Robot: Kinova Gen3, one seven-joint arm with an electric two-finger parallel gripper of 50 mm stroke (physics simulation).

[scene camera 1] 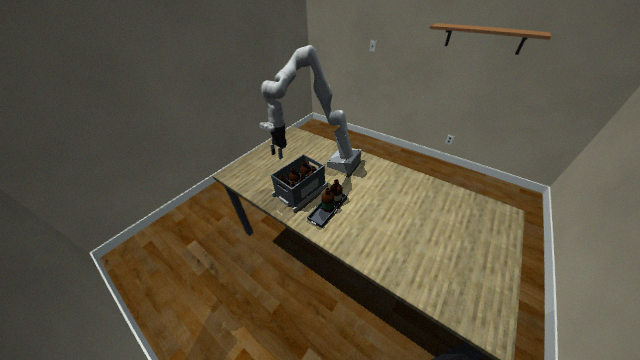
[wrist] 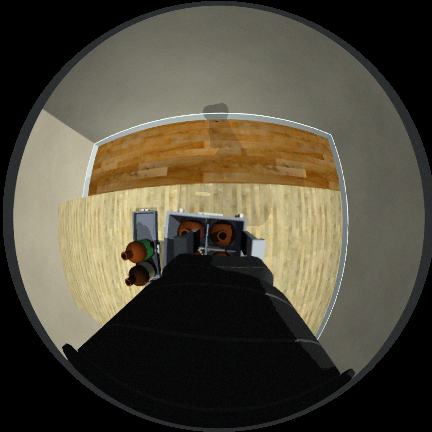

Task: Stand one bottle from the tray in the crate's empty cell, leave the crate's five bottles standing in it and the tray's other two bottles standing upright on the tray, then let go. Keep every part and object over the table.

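Places are measured from the arm's base along level axes (x back, y right, z up), in metres.
Where they show: gripper, fingertip midpoint: [scene camera 1: 277, 156] [wrist: 220, 238]; arm's base, origin of the base link: [scene camera 1: 346, 155].
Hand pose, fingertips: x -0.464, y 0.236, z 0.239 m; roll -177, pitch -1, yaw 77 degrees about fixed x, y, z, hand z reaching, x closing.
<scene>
Each offset is from my fingertips to the centre of the thing. "spot": to the spot under its first point. Level surfaces: height alone.
My gripper [scene camera 1: 276, 153] [wrist: 220, 238] is open and empty, pointing down, raised above the crate's far left side in the scene view. The grey crate {dx +0.088, dy -0.063, dz -0.230 m} [scene camera 1: 313, 187] [wrist: 207, 216] holds several brown bottles. In the wrist view, two stand side by side, one bottle [wrist: 191, 230] at left and another bottle {dx +0.012, dy +0.003, dz -0.232 m} [wrist: 221, 234] at right; the gripper hides much of the crate behind them. The tray {spot: dx -0.045, dy -0.278, dz -0.312 m} [scene camera 1: 321, 215] [wrist: 145, 223] lies beside the crate. On it a green-labelled bottle {dx +0.026, dy -0.287, dz -0.235 m} [scene camera 1: 327, 197] [wrist: 136, 251] and a pale-labelled bottle {dx +0.110, dy -0.304, dz -0.235 m} [scene camera 1: 337, 190] [wrist: 141, 273] stand upright.
The crate and tray stand on the wooden table {dz -0.318 m} [scene camera 1: 420, 235] [wrist: 295, 235], near its long front edge in the scene view. The arm's base [scene camera 1: 344, 162] stands behind the crate. A wall shelf [scene camera 1: 490, 31] hangs far off at the upper right.
</scene>
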